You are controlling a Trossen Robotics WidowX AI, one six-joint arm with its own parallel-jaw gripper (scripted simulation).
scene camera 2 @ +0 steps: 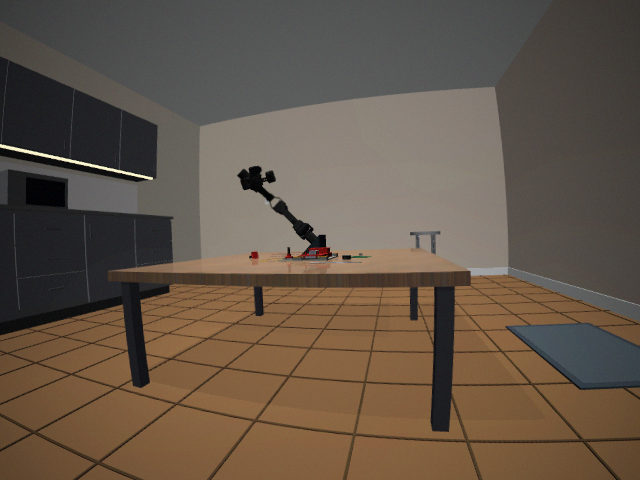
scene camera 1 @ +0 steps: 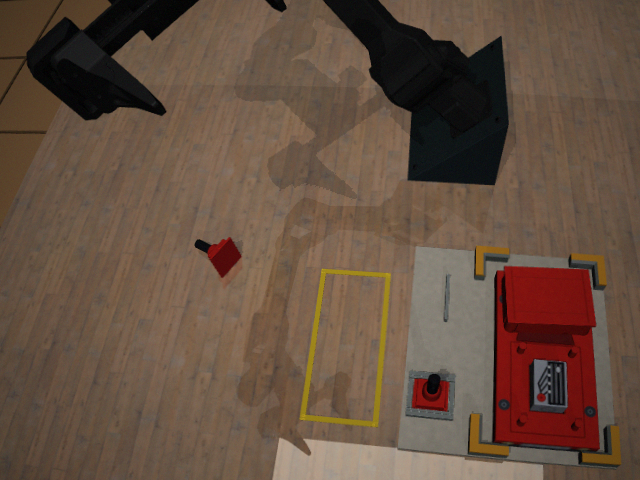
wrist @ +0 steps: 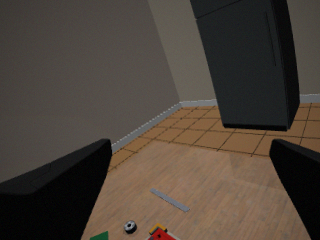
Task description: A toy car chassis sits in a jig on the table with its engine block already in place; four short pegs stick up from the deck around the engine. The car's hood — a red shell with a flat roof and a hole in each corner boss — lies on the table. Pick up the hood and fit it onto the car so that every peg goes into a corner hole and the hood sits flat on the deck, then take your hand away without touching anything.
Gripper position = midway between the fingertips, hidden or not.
Note:
The gripper (scene camera 1: 220, 56) is open and holds nothing. Further things: a grey engine block (scene camera 1: 548, 392), a red hood (scene camera 1: 543, 300) and a grey jig (scene camera 1: 451, 327).
The gripper also shows in the wrist view (wrist: 191, 147). The wrist view misses the red hood: it is out of frame.

